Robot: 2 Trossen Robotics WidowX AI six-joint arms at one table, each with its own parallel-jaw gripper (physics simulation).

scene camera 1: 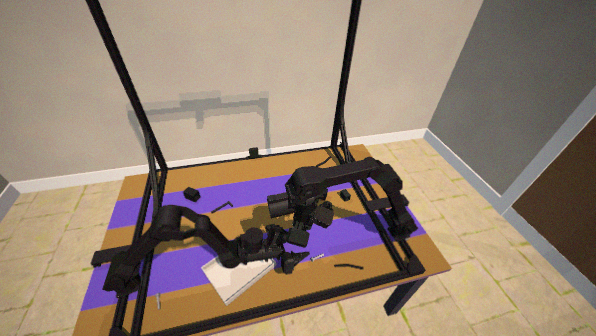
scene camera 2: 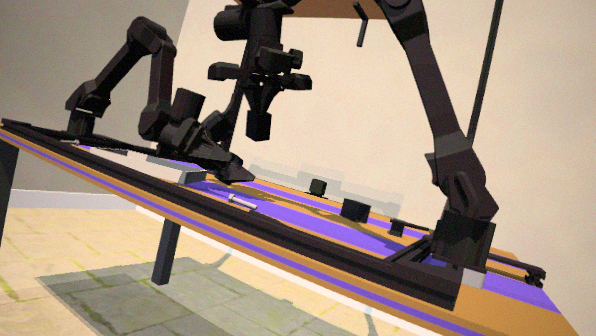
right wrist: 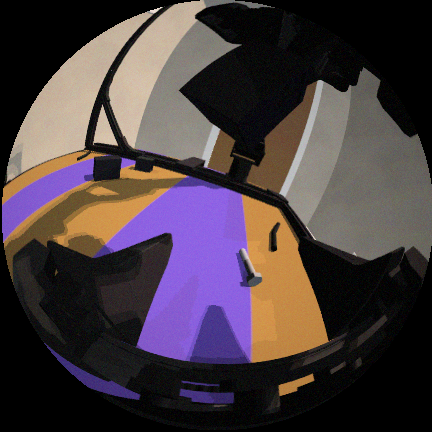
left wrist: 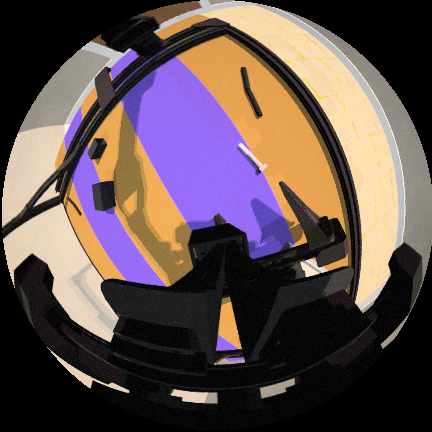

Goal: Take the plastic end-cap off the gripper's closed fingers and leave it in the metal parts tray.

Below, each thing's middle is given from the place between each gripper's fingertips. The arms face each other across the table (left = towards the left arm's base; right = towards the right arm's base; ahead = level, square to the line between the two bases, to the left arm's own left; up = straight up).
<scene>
Now: right hand 20 mm past the plastic end-cap (right wrist: pixel 238 92), 10 mm to the left of it and 90 mm below it. From my right hand the other things lie so: metal parts tray (scene camera 2: pixel 153 166): 10 mm ahead, 230 mm to the right, 40 mm below.
Now: left hand 1 cm past the plastic end-cap. Also, from my left hand: metal parts tray: 23 cm to the right, 13 cm below, 3 cm ahead.
</scene>
